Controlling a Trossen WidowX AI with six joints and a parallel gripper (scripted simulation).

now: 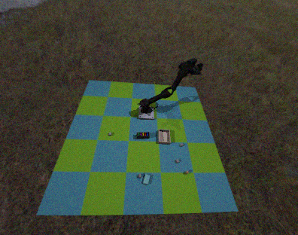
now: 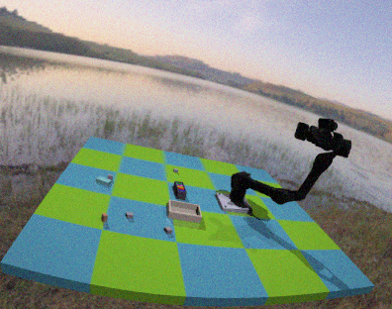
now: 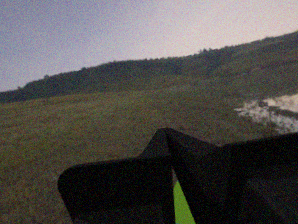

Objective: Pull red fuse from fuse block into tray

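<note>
Now: gripper tip 46 cm above the red fuse, 35 cm to the left of it and 34 cm short of it. The rest, counted from my gripper tip: tray: 48 cm below, 31 cm ahead, 18 cm to the right; then light blue block: 69 cm ahead, 47 cm below, 29 cm to the right.
</note>
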